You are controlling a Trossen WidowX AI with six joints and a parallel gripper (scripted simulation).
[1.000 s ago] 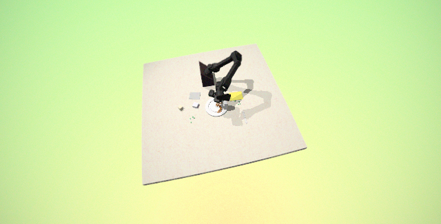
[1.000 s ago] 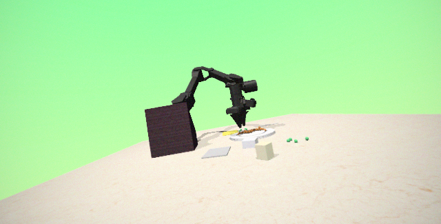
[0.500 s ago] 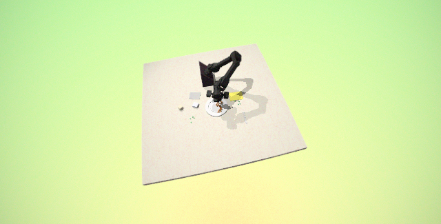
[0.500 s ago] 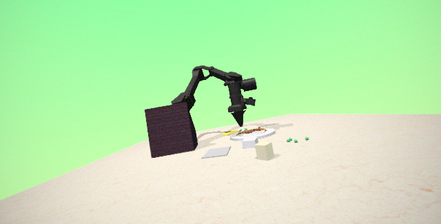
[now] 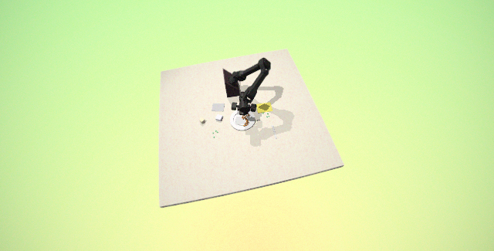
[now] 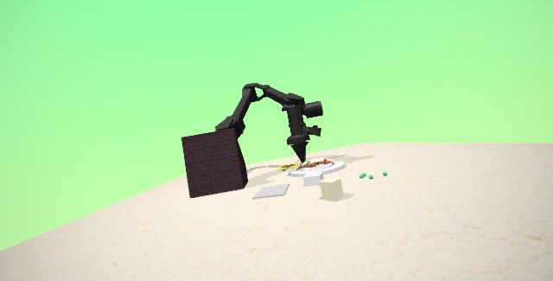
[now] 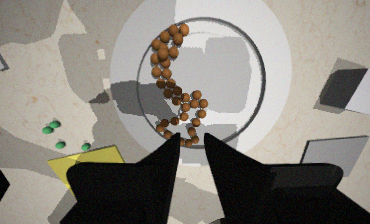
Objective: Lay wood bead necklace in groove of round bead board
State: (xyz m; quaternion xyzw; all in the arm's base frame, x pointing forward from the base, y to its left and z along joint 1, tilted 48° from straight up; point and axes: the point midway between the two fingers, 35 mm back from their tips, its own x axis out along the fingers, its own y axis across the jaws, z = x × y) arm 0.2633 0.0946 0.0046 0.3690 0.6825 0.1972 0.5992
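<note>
My gripper tip is now 4 cm short of the round white bead board, 2 cm to the left of it and 2 cm above it. Round my gripper tip: thin white strip: 19 cm ahead, 20 cm to the left, 3 cm below; then yellow card: 5 cm behind, 17 cm to the left, 3 cm below; then grey flat plate: 12 cm behind, 20 cm to the right, 3 cm below.
</note>
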